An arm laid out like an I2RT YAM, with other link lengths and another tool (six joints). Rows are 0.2 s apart.
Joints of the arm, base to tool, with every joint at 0 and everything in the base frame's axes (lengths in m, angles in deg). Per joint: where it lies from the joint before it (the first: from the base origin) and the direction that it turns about. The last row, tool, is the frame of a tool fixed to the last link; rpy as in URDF.
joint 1: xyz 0 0 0.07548 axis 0 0 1
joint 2: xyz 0.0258 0.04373 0.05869 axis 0 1 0
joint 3: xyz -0.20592 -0.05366 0 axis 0 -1 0
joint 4: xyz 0.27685 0.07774 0.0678 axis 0 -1 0
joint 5: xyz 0.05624 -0.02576 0.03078 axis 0 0 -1
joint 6: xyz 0.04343 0 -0.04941 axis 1 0 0
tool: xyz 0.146 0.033 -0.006 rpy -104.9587 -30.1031 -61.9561
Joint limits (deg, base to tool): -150..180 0..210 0..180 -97..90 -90..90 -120..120
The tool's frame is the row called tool.
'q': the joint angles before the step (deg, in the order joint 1, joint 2, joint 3, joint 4, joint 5, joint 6). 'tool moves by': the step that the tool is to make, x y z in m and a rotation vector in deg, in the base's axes. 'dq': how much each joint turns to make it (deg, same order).
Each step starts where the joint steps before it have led.
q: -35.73, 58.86, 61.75, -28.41, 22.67, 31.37
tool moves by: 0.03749, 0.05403, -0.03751, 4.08, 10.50, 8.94
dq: 9.93, 8.07, 5.36, -7.91, 1.78, -1.21
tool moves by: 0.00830, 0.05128, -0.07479, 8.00, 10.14, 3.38
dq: 7.55, 6.78, -1.72, -6.42, 0.50, 6.01
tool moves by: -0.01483, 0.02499, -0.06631, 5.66, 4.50, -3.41
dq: 3.45, 2.44, -7.59, 0.33, 0.41, 8.84
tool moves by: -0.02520, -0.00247, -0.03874, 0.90, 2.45, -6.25
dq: 0.30, 0.15, -6.61, 1.15, 2.69, 6.69
